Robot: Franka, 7 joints.
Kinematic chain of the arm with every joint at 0, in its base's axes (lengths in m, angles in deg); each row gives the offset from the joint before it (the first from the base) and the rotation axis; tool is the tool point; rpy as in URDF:
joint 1: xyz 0 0 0.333 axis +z
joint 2: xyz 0 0 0 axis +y
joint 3: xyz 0 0 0.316 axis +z
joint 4: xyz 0.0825 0 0 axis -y
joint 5: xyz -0.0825 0 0.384 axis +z
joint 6: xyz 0 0 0 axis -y
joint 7: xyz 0.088 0 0 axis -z
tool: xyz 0 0 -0.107 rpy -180 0 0
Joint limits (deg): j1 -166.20..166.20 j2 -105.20..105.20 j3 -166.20..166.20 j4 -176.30..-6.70 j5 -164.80..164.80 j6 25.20..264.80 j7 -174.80..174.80
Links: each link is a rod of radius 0.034 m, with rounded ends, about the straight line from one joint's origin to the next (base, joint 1, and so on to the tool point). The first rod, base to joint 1, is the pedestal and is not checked.
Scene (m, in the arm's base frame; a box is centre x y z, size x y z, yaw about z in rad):
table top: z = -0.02
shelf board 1: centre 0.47 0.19 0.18 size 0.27 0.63 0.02 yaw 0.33
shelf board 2: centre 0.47 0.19 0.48 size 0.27 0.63 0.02 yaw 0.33
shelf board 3: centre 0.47 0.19 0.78 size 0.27 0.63 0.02 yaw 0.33
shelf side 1: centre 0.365 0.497 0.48 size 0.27 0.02 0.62 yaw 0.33
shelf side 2: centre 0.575 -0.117 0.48 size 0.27 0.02 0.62 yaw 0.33
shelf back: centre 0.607 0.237 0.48 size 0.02 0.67 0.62 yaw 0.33
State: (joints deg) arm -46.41 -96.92 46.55 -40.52 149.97 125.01 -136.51
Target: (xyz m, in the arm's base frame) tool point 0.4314 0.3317 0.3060
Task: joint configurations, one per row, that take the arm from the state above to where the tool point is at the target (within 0.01 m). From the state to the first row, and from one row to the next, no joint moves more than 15 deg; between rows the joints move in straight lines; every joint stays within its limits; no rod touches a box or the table.
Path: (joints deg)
1: -41.67 -96.17 53.56 -55.26 151.03 131.53 -136.51
2: -36.94 -95.42 60.57 -69.99 152.08 138.05 -136.51
3: -32.20 -94.68 67.58 -84.73 153.14 144.58 -136.51
4: -27.46 -93.93 74.58 -99.46 154.20 151.10 -136.51
5: -22.73 -93.18 81.59 -114.20 155.25 157.62 -136.51
6: -17.99 -92.43 88.60 -128.93 156.31 164.14 -136.51
7: -13.25 -91.68 95.61 -143.67 157.37 170.67 -136.51
8: -8.52 -90.94 102.62 -158.40 158.42 177.19 -136.51
9: -20.89 -93.66 100.01 -150.63 156.78 169.18 -136.51
10: -33.27 -96.38 97.41 -142.86 155.13 161.17 -136.51
11: -45.65 -99.10 94.81 -135.09 153.48 153.17 -136.51
12: -58.02 -101.82 92.20 -127.32 151.84 145.16 -136.51

